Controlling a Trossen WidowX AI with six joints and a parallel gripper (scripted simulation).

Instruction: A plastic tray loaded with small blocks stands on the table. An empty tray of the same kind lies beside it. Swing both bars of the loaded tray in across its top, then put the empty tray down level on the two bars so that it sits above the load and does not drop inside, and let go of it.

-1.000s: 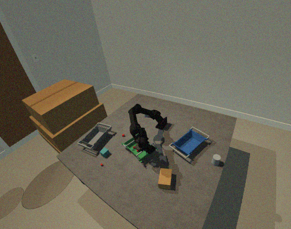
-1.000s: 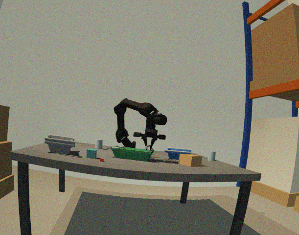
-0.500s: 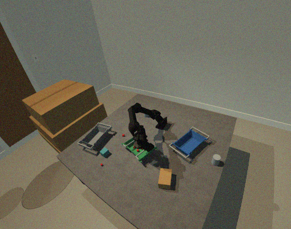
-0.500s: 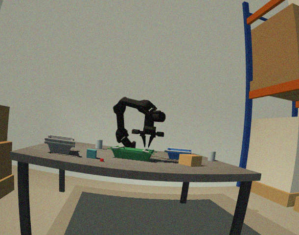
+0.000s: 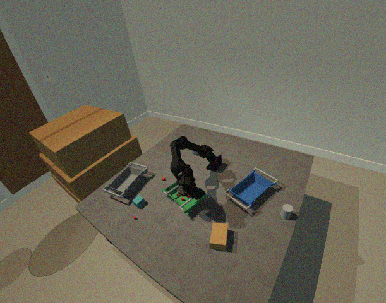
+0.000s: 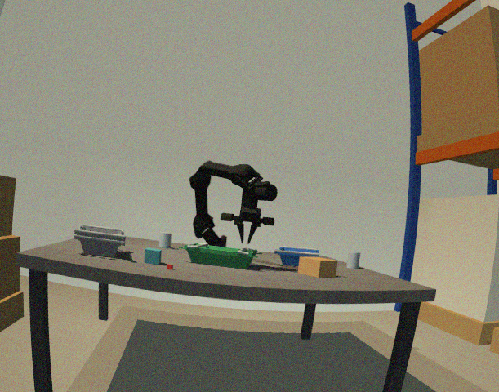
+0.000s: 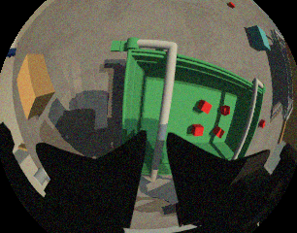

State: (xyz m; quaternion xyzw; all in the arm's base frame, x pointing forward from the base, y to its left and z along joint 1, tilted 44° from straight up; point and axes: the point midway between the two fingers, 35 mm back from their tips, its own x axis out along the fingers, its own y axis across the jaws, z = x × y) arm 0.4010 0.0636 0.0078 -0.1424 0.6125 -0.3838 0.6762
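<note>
The blue tray is 290 mm to the left of my gripper tip, 240 mm behind it and 40 mm below it. Round my gripper tip: red block 280 mm to the right, 240 mm ahead, 80 mm below; then orange box 230 mm to the left, 140 mm ahead, 60 mm below; then teal block 330 mm to the right, 130 mm ahead, 60 mm below.
</note>
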